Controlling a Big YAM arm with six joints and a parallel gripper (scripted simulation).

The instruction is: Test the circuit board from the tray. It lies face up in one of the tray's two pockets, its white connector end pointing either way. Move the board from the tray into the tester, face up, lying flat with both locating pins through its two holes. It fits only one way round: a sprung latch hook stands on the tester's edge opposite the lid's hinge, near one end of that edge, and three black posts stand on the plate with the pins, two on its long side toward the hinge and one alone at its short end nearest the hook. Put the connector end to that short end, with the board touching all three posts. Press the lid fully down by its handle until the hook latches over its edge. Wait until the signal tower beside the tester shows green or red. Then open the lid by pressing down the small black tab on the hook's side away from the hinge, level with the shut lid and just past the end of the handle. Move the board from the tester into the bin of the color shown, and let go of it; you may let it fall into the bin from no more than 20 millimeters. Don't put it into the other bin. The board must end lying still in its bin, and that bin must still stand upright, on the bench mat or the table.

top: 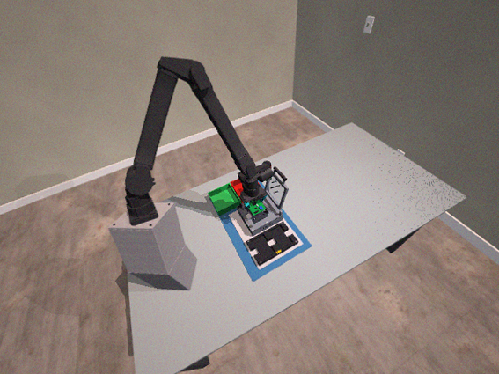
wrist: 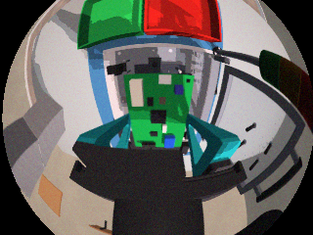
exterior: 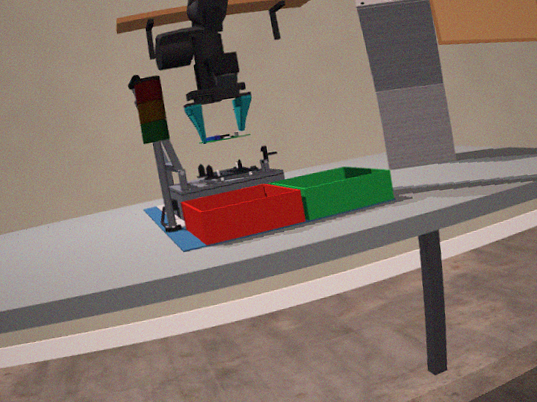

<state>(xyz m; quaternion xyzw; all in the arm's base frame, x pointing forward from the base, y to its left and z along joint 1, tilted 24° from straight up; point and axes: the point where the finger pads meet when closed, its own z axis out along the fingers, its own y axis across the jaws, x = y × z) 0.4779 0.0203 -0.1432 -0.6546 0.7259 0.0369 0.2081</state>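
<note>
Right now the tester plate is 60 mm below my hand and 10 mm ahead of it. Round my hand: tester lid: 130 mm ahead, 50 mm above, 10 mm to the right; green circuit board: right at my hand; latch hook: 60 mm to the left, 60 mm behind, 50 mm below.
</note>
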